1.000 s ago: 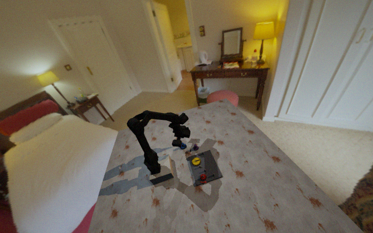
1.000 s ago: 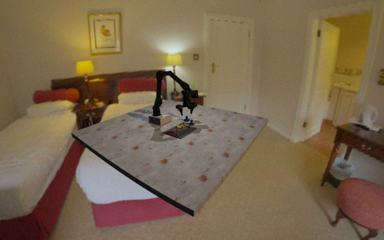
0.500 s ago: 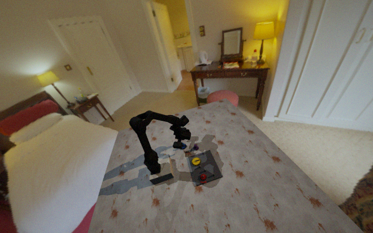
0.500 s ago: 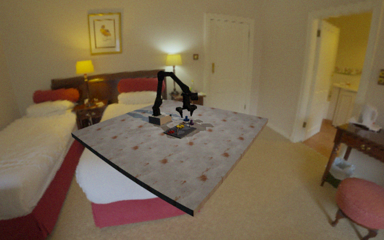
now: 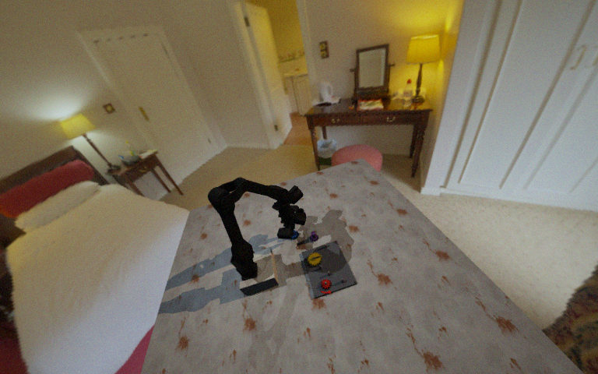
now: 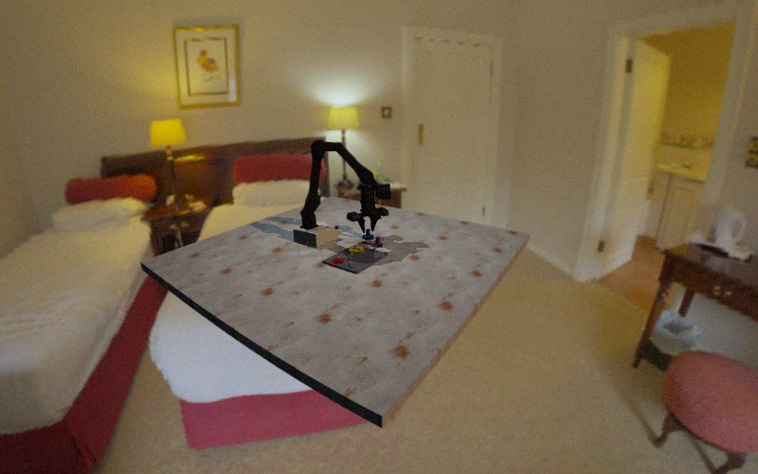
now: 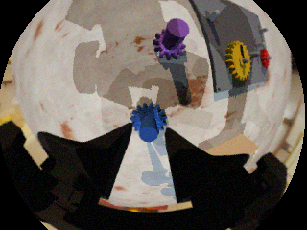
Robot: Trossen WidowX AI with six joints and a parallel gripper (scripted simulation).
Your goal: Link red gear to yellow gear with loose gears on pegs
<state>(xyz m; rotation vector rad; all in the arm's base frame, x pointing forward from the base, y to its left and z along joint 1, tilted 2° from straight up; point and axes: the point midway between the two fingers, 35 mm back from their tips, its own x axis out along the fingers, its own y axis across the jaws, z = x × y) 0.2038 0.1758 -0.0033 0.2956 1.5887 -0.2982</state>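
Now: the red gear 90 mm ahead of my gripper tip, 280 mm to the right of it and 10 mm below it. The rest, counted from my gripper tip: blue gear: 10 mm below; purple gear: 100 mm ahead, 50 mm to the right, 10 mm below; yellow gear: 70 mm ahead, 160 mm to the right, 10 mm below.
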